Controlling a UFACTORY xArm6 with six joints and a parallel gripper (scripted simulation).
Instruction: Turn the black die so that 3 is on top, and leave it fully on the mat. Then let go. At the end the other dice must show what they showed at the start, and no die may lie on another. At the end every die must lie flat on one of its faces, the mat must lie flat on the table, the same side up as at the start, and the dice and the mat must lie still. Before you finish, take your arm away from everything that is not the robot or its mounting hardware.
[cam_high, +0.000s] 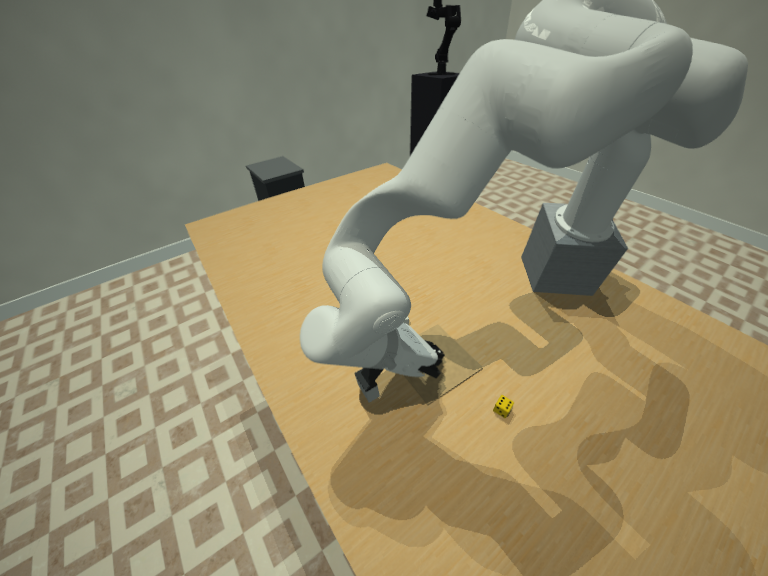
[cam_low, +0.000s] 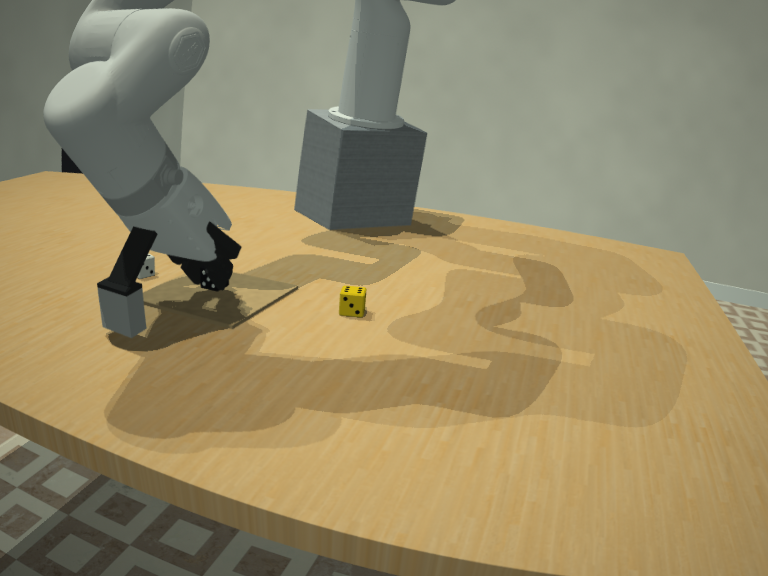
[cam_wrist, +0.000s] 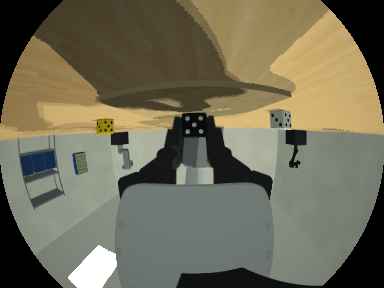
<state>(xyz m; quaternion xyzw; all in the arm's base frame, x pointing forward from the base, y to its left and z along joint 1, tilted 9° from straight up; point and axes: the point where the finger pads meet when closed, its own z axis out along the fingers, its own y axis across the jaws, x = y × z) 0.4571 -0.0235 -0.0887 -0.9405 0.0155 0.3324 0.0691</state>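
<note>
The black die is 20 mm below my hand and 20 mm behind it. The rest, counted from my hand: yellow die (160 mm to the left, 40 mm behind, 20 mm below); tan mat (30 mm below, 10 mm behind); white die (120 mm to the right, 30 mm behind, 20 mm below).
</note>
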